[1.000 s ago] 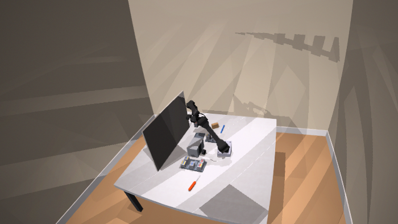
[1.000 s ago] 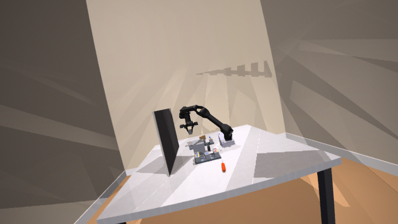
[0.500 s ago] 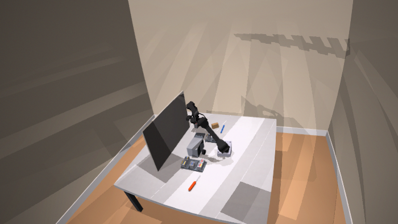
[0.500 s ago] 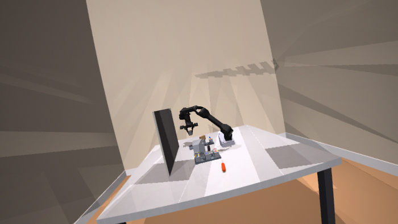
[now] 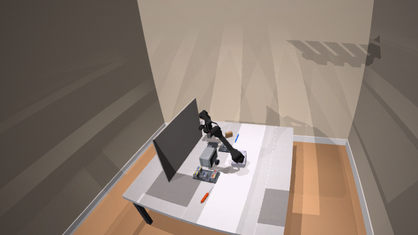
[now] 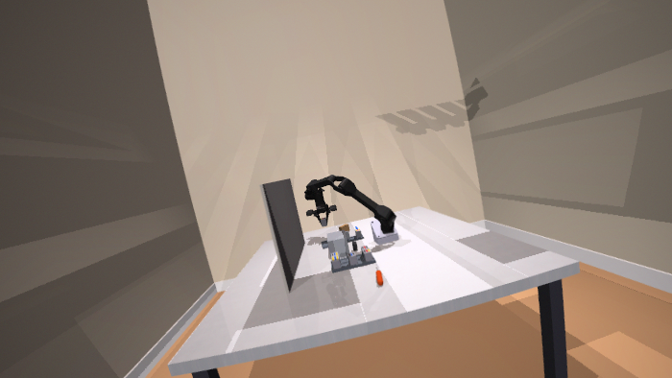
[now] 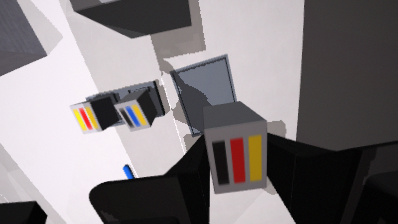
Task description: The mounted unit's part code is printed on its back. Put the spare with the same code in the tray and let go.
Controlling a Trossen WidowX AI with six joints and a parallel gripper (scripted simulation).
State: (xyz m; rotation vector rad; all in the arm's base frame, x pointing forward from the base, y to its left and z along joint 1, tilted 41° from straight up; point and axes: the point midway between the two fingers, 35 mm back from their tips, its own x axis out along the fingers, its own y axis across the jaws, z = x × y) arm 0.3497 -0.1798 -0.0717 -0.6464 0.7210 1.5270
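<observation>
Right now my gripper tip is 13 cm above the dark grey rimmed tray, 1 cm to the right of it and 1 cm past it. Round my gripper tip: grey holder (15 cm behind, 12 cm below, 2 cm to the left); grey mounted unit (21 cm to the left, 8 cm below, 6 cm behind); brown block (19 cm to the right, 12 cm behind, 11 cm below).
</observation>
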